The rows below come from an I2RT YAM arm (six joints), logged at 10 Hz.
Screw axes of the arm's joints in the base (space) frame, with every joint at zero. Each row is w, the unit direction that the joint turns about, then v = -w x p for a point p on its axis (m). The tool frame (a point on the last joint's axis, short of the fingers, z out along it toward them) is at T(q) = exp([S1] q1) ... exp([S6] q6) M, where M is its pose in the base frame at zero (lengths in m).
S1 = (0, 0, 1, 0, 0, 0)
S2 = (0, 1, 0, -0.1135, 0, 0.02)
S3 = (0, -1, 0, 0.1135, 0, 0.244)
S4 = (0, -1, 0, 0.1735, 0, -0.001)
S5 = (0, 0, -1, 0, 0.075, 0)
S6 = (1, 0, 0, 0, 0.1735, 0)
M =
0 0 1 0.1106
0 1 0 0
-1 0 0 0.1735
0 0 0 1
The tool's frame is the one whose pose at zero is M.
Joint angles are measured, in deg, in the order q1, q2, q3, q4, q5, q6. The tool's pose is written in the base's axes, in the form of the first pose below.
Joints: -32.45 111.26 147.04 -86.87 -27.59 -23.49
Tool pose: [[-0.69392, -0.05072, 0.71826, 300.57], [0.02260, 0.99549, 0.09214, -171.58], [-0.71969, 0.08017, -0.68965, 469.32], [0, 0, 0, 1]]
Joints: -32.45 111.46 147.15 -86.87 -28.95 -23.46
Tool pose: [[-0.68810, -0.06593, 0.72261, 301.63], [0.02470, 0.99316, 0.11414, -171.37], [-0.72520, 0.09639, -0.68176, 468.94], [0, 0, 0, 1]]
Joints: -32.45 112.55 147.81 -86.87 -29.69 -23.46
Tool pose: [[-0.68898, -0.07383, 0.72101, 306.35], [0.02825, 0.99131, 0.12850, -173.89], [-0.72423, 0.10890, -0.68090, 465.50], [0, 0, 0, 1]]
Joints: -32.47 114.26 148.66 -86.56 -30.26 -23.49
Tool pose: [[-0.69193, -0.07948, 0.71758, 314.19], [0.03223, 0.98953, 0.14068, -178.66], [-0.72124, 0.12047, -0.68212, 459.39], [0, 0, 0, 1]]
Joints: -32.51 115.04 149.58 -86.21 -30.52 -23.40
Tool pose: [[-0.68551, -0.08158, 0.72348, 317.05], [0.03119, 0.98950, 0.14112, -180.62], [-0.72740, 0.11930, -0.67577, 458.91], [0, 0, 0, 1]]
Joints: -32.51 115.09 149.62 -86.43 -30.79 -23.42
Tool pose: [[-0.68659, -0.08453, 0.72212, 317.01], [0.03268, 0.98863, 0.14680, -180.43], [-0.72631, 0.12439, -0.67602, 458.60], [0, 0, 0, 1]]
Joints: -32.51 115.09 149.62 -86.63 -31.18 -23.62
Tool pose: [[-0.68646, -0.09106, 0.72145, 316.82], [0.03100, 0.98756, 0.15414, -180.06], [-0.72651, 0.12818, -0.67510, 458.47], [0, 0, 0, 1]]
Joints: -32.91 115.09 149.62 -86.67 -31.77 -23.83
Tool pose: [[-0.68333, -0.09341, 0.72411, 315.57], [0.03309, 0.98680, 0.15853, -181.91], [-0.72936, 0.13229, -0.67122, 458.58], [0, 0, 0, 1]]
